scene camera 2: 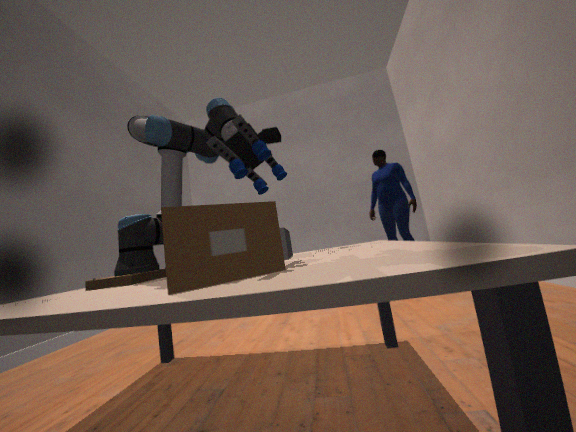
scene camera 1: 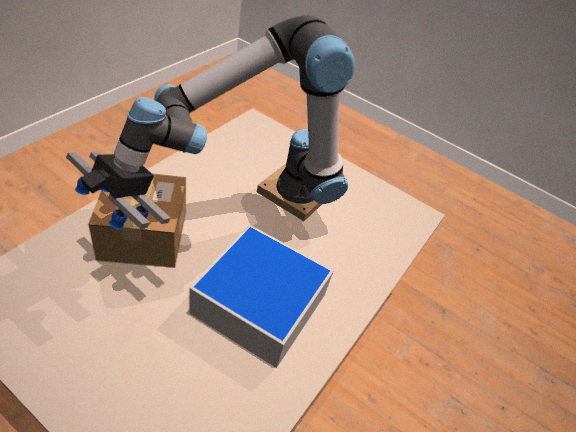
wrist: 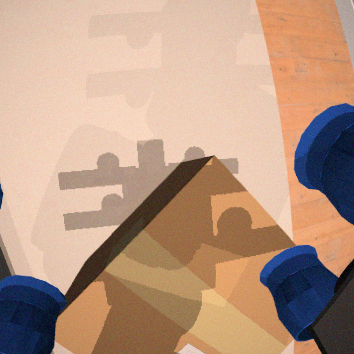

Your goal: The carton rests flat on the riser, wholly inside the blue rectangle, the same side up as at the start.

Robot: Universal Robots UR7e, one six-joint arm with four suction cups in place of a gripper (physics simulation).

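Note:
The brown carton (scene camera 1: 135, 245) (scene camera 2: 190, 260) (wrist: 255, 270) stands flat on the table, beside the riser and apart from it. Tape and a white barcode label (scene camera 1: 163, 191) show on its top; another pale label (scene camera 2: 228, 242) is on one side. The grey riser (scene camera 1: 235, 327) carries the blue rectangle (scene camera 1: 262, 280) on its top, with nothing on it. My gripper (scene camera 1: 112, 200) (scene camera 2: 260, 169) has four blue suction cups and is open. It hangs above the carton with a gap under the cups and holds nothing. In the wrist view the carton's near part is cut off.
The arm's base stands on a wooden plate (scene camera 1: 267, 190) (scene camera 2: 125, 279) behind the riser. The pale table (scene camera 1: 380, 240) (scene camera 2: 350, 290) has its edge beyond the carton. A person in blue (scene camera 2: 392, 195) stands past the table in scene camera 2.

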